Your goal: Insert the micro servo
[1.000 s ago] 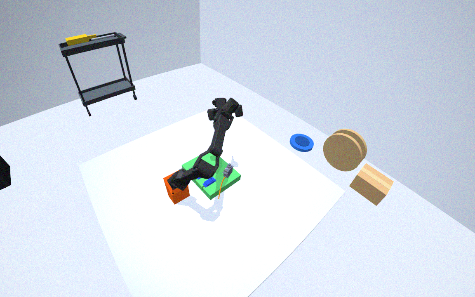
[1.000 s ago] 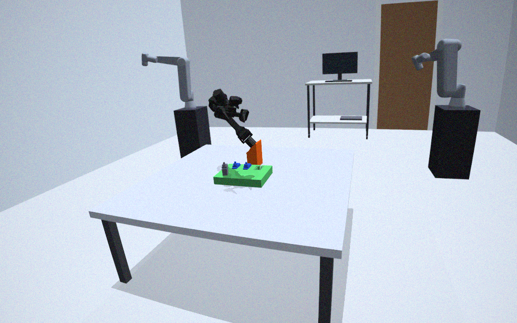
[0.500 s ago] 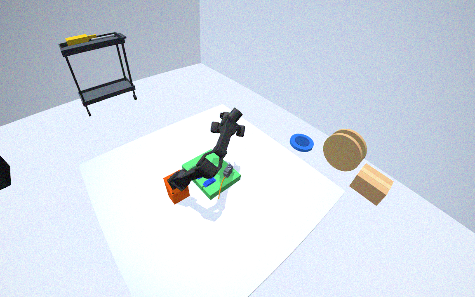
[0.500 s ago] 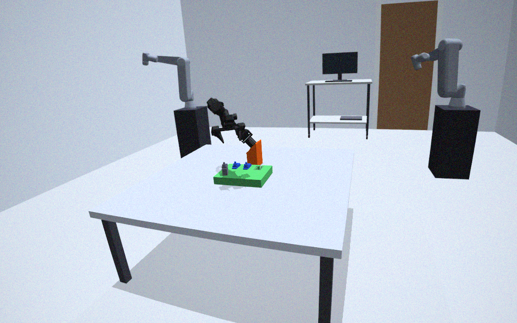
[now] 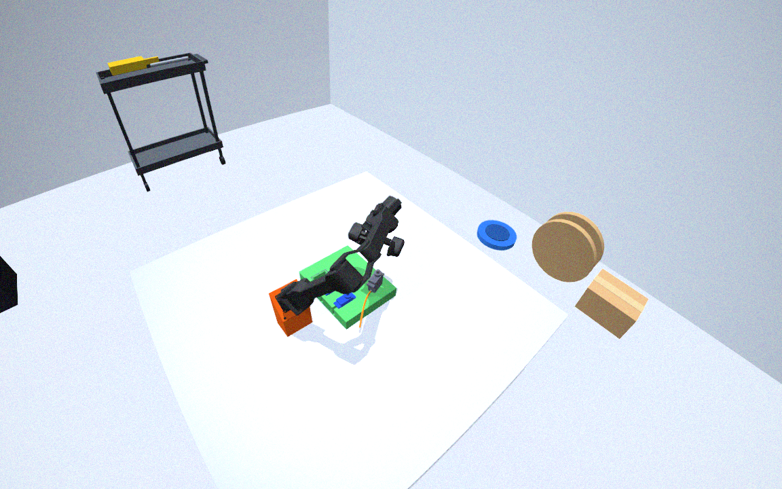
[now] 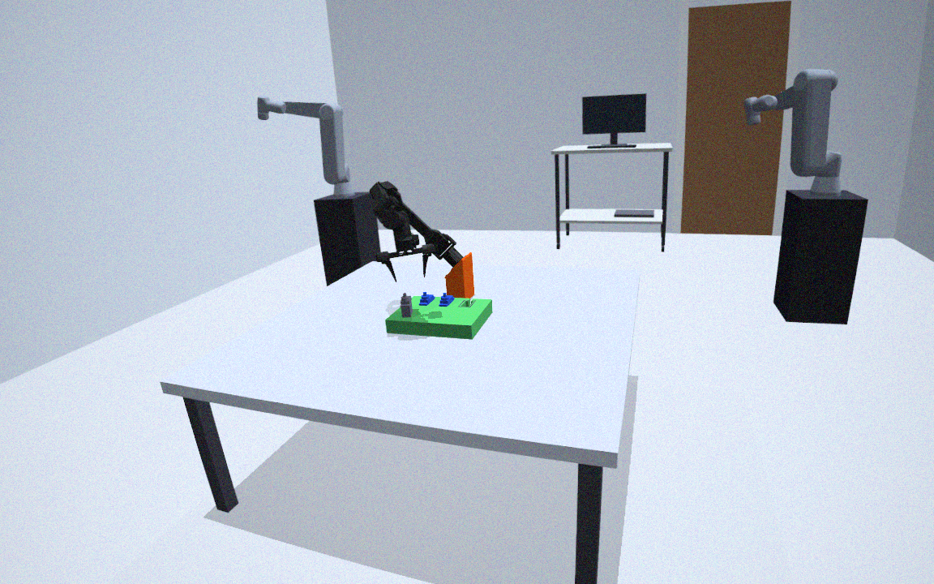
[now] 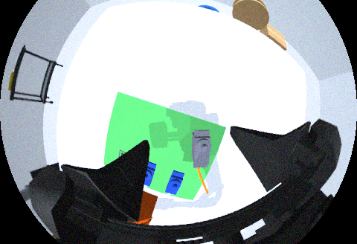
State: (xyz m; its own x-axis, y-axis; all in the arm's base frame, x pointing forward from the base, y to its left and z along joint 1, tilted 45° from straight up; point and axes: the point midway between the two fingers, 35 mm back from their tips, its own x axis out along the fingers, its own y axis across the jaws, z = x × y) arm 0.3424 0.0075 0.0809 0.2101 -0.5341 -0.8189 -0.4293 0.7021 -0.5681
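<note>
My gripper tip is 60 mm past the green deck, 50 mm to the right of it and 160 mm above it.
</note>
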